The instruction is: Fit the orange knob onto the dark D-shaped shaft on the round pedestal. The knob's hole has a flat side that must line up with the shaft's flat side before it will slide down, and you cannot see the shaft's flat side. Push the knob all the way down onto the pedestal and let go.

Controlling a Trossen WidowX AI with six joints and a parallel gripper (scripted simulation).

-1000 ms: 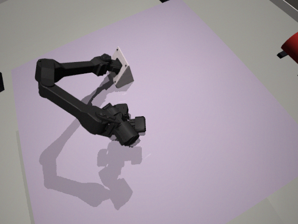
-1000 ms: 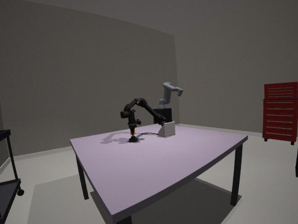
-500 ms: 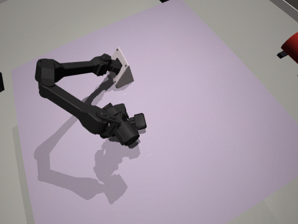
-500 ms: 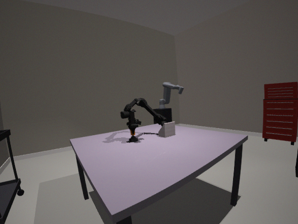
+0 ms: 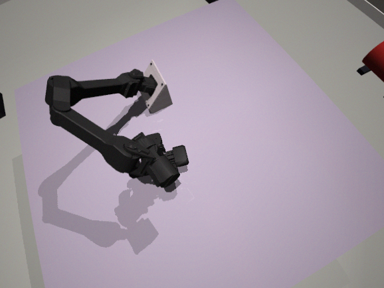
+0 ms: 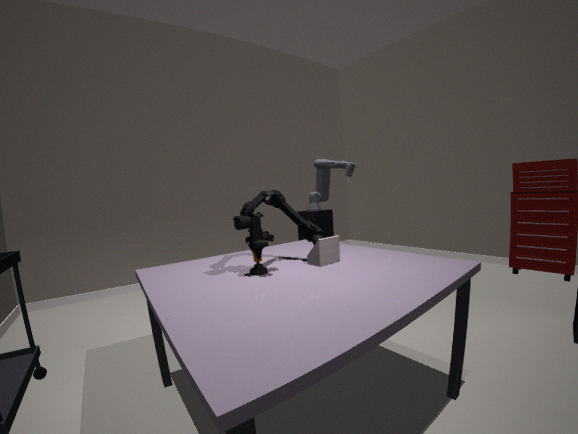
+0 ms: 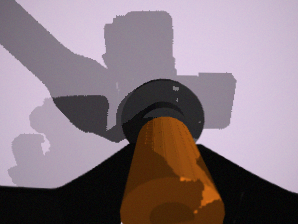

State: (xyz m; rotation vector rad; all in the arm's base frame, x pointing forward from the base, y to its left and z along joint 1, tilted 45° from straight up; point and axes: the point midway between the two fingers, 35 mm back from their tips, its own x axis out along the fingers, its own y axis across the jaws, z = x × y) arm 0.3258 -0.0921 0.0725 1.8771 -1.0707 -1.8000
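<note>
Now: gripper tip 20 mm below the orange knob. Also, from my gripper tip: dark pedestal: 40 mm below.
</note>
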